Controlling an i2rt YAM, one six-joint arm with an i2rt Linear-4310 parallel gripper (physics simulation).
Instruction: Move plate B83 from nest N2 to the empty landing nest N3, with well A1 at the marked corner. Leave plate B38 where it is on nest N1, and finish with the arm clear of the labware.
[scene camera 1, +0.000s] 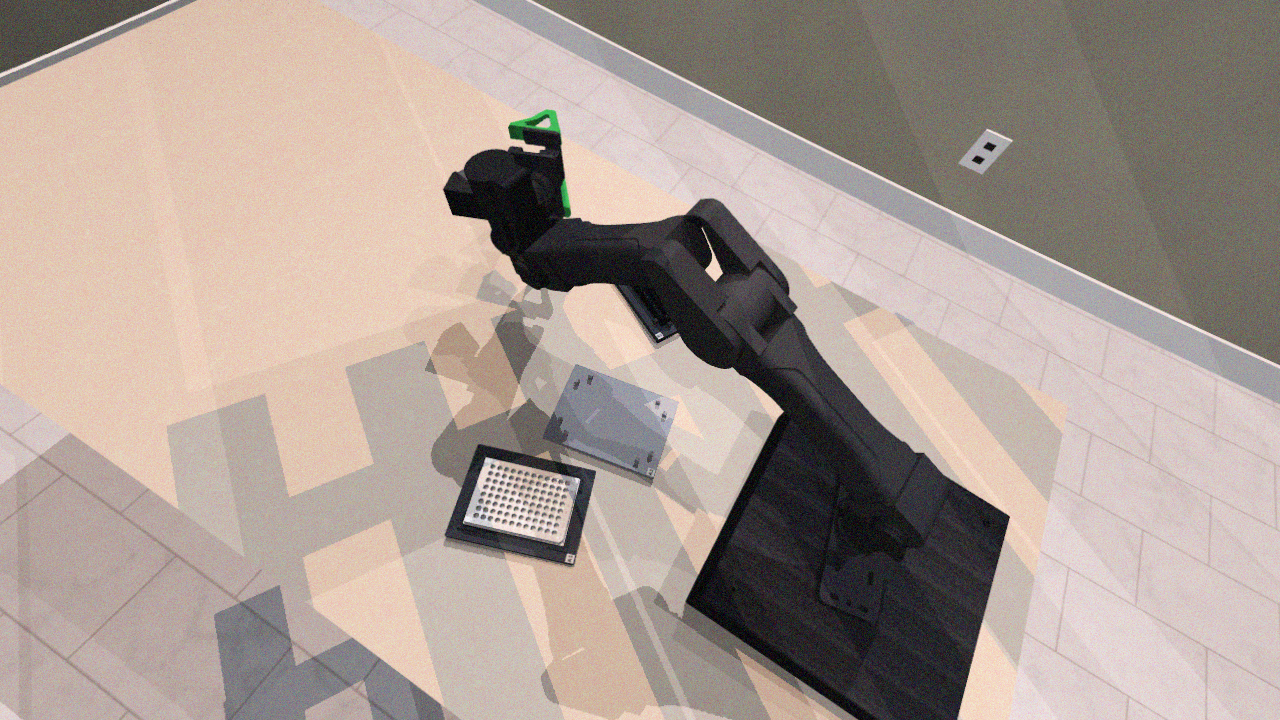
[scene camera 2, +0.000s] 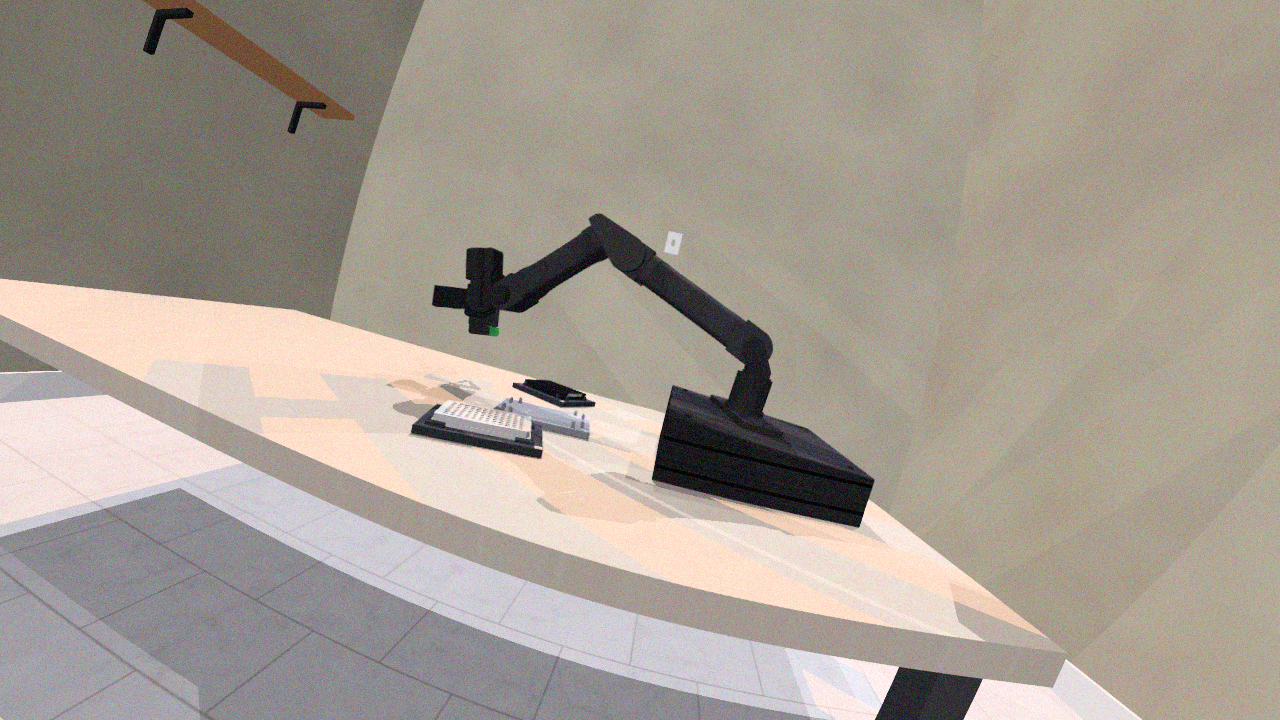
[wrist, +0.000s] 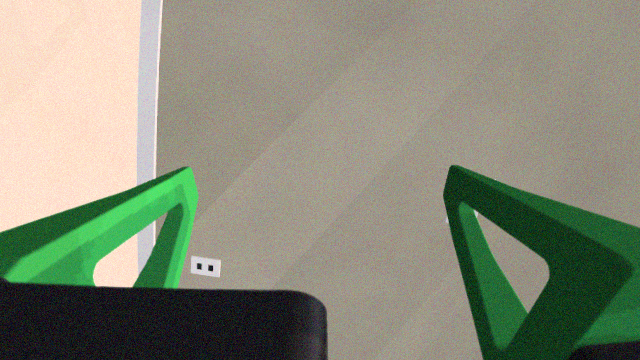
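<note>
A white 96-well plate (scene camera 1: 523, 501) (scene camera 2: 483, 420) lies flat in a black nest (scene camera 1: 510, 542) (scene camera 2: 474, 438). Beside it is an empty grey nest (scene camera 1: 617, 420) (scene camera 2: 559, 419) with upright pins. A dark plate (scene camera 2: 554, 388) sits in another black nest (scene camera 1: 659, 336) (scene camera 2: 528, 391) farther back; the arm hides most of it in scene camera 1. The labels are too small to read, so I cannot tell which plate is B83 or B38. My gripper (scene camera 1: 553, 162) (scene camera 2: 490, 331) (wrist: 320, 180) is open and empty, raised above the table beyond the nests. No plate or nest shows in the wrist view.
The arm's black base block (scene camera 1: 805, 617) (scene camera 2: 760, 456) stands on the table (scene camera 1: 223, 223) (scene camera 2: 223, 331) to the right of the nests. The forearm passes above the back nest. A wall outlet (scene camera 1: 985, 151) (scene camera 2: 673, 242) (wrist: 205, 266) and a wall shelf (scene camera 2: 259, 62) are in the background.
</note>
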